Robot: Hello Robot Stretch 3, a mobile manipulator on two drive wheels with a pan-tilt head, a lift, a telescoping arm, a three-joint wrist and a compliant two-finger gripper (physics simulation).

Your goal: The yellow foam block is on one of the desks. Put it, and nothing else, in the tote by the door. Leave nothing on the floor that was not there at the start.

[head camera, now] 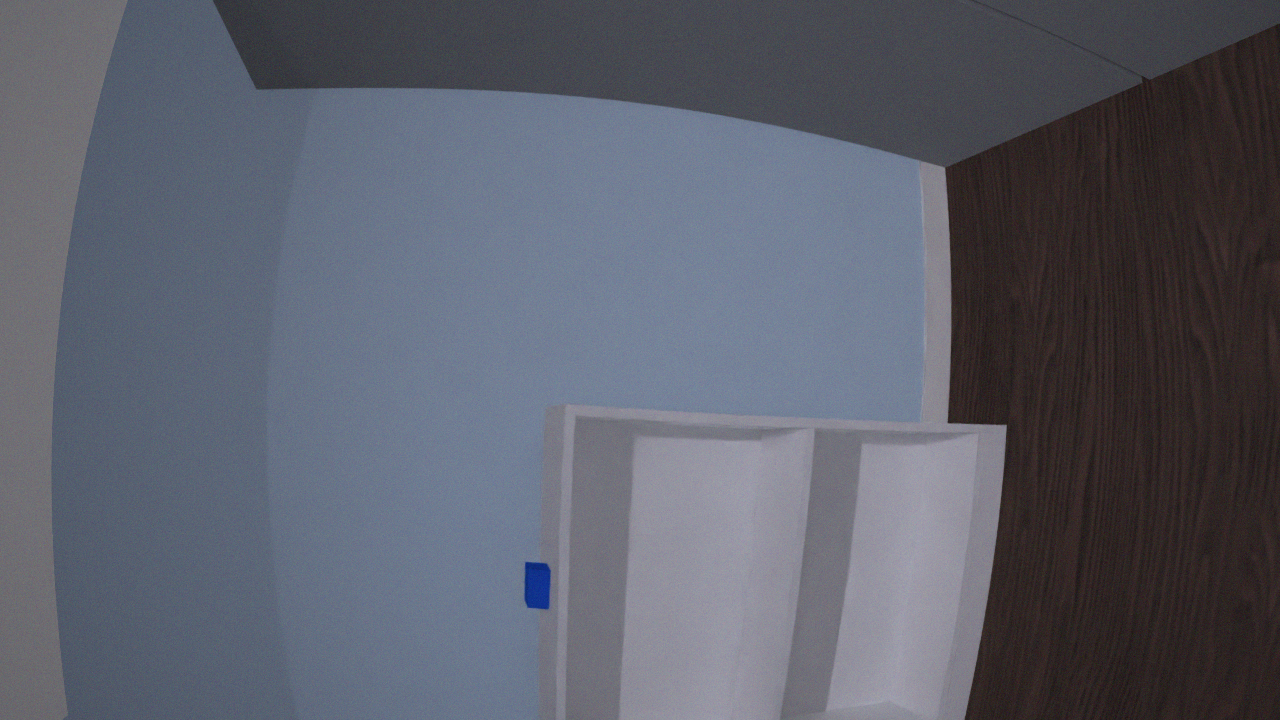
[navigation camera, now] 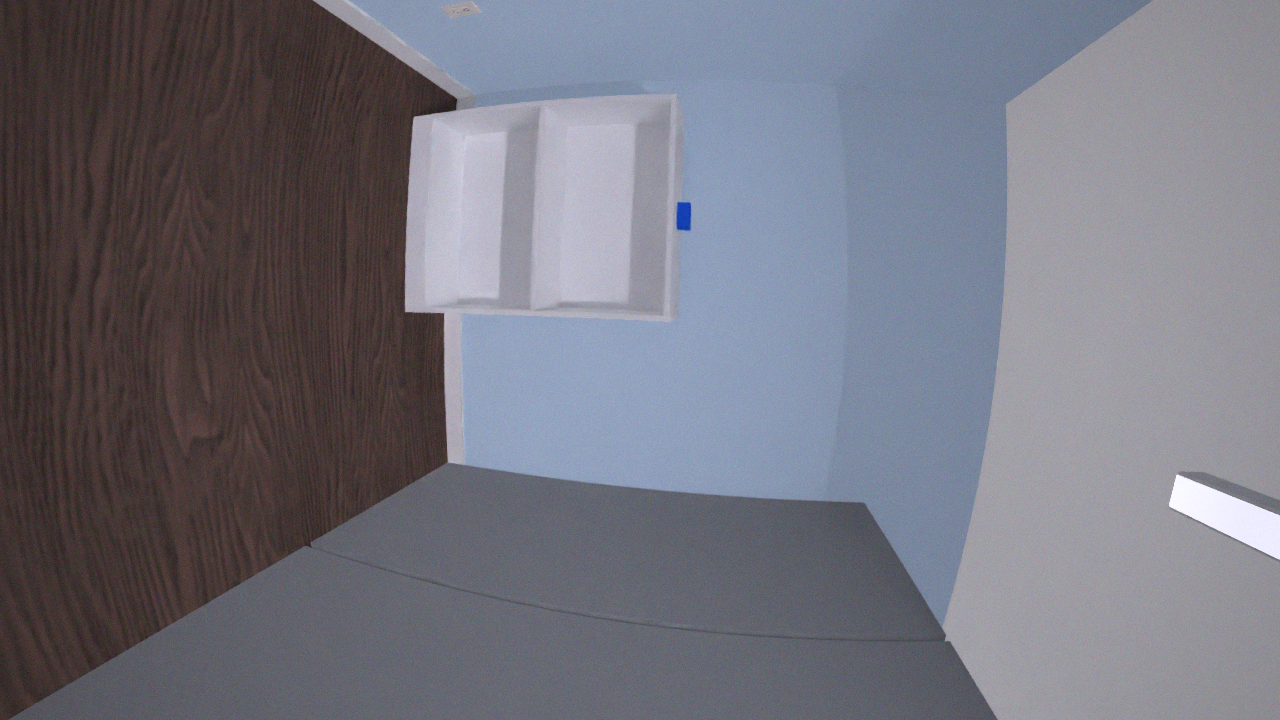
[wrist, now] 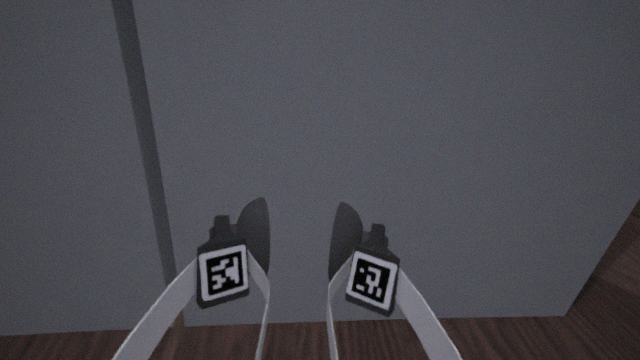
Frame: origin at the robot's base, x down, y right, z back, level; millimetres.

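Seen in the pictures: gripper, fingertip midpoint: (wrist: 300,226).
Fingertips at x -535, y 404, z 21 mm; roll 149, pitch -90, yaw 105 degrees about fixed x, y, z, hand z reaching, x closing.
Note:
A point is followed by its place in that frame.
My gripper (wrist: 300,226) @[z 21, x -535, y 404 mm] is open in the wrist view, its two dark fingertips apart with no object between them. Behind them is a grey upright panel that meets the wood floor low in the view. The yellow foam block, the desks and the tote do not show in the head, navigation or wrist views.
A white shelf unit (head camera: 553,501) @[z -1790, x -1060, y -309 mm] (navigation camera: 673,268) @[z -1760, x -1060, y -299 mm] stands against the blue wall (head camera: 626,268) @[z -2059, x -896, y 172 mm] (navigation camera: 644,402) @[z -2062, x -937, y 212 mm], with a small blue block (head camera: 537,585) @[z -1789, x -1086, y -493 mm] (navigation camera: 683,216) @[z -1789, x -1084, y -494 mm] on its top. Grey panels (head camera: 626,53) @[z -1767, x -999, y 614 mm] (navigation camera: 626,555) @[z -1495, x -996, y 637 mm] (wrist: 350,125) stand at one side, over the dark wood floor (head camera: 1118,402) @[z -1269, x 0, y -26 mm] (navigation camera: 179,313) @[z -754, x 0, y -62 mm] (wrist: 300,345) @[z 42, x 0, y 710 mm].

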